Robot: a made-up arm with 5 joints.
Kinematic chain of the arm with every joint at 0, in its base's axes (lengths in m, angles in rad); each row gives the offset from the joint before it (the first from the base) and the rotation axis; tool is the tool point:
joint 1: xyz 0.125 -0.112 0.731 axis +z
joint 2: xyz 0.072 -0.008 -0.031 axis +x
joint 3: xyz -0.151 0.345 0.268 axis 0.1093 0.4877 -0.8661
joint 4: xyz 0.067 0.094 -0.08 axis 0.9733 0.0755 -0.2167
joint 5: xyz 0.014 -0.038 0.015 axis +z
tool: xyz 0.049 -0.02 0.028
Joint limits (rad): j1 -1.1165..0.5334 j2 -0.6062..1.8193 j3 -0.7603..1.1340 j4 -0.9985..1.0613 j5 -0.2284..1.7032
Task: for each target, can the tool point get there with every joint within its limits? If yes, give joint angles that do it. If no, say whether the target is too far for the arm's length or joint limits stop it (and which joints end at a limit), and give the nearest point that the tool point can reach.
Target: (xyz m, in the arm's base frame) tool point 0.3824 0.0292 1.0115
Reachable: yes | joints -0.8997 0.3156 -0.0675 0.5141 0.2488
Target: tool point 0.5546 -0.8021 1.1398
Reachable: no: too far | nearest point 0.3040 -0.4812 1.1110 | short by 0.408 m
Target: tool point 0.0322 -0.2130 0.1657
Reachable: no: joint limits stop it (at a limit: joint 1, joint 2, joint 3, joint 4, joint 5) | nearest point -0.0947 0.1217 0.6066 | short by 0.568 m
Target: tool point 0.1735 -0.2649 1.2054
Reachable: yes | joints 0.2052 1.4246 -0.0684 -0.5331 1.4741
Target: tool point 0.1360 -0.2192 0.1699
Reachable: no: joint limits stop it (at a limit: joint 1, joint 2, joint 4) | nearest point 0.3930 0.0605 0.6101 | short by 0.581 m
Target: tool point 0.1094 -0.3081 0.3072
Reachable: no: joint limits stop it (at a limit: joint 1, joint 2, joint 4) | nearest point 0.3988 0.0498 0.6149 | short by 0.554 m
